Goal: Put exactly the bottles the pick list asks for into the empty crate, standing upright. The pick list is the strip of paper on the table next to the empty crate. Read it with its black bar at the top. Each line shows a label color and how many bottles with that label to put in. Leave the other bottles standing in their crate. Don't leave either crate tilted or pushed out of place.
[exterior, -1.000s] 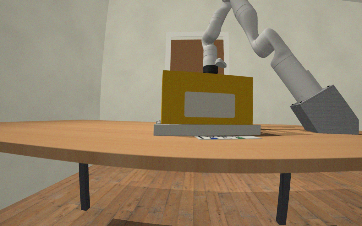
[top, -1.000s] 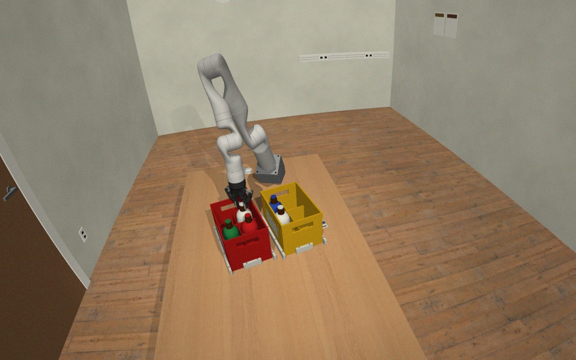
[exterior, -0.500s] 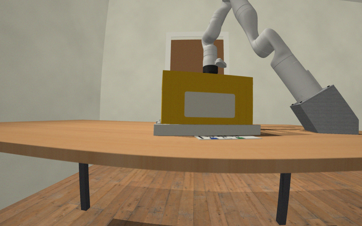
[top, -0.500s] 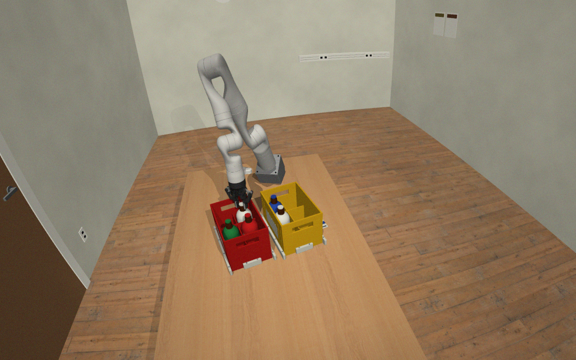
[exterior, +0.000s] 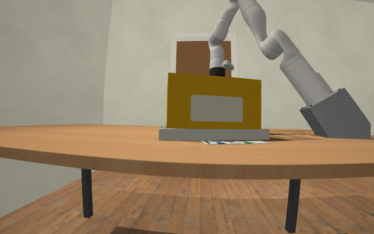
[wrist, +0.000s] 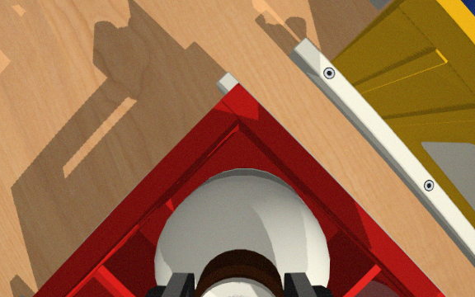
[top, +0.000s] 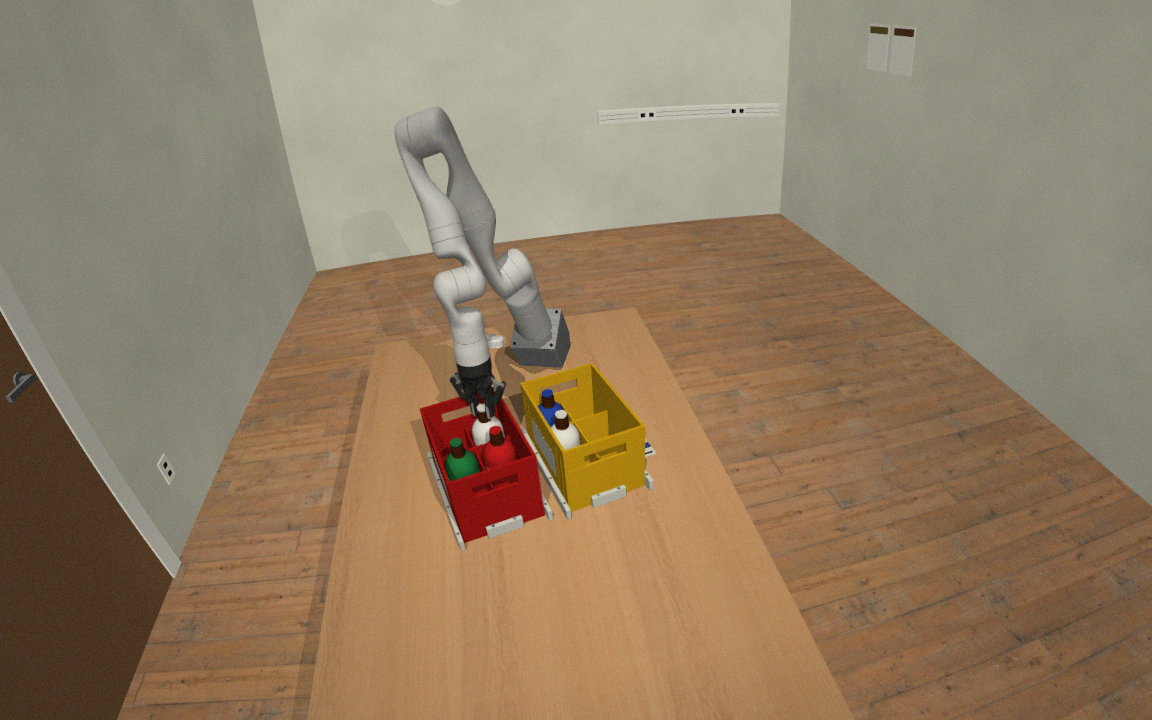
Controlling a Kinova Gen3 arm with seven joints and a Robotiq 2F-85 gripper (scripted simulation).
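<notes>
Now: hand 90 mm short of the red bottle, 70 mm above it and 20 mm to the right of it. Round my hand: red crate: 90 mm ahead, 70 mm below, 30 mm to the right; then green bottle: 100 mm ahead, 70 mm to the right, 70 mm below; then blue bottle: 150 mm to the left, 70 mm below.
</notes>
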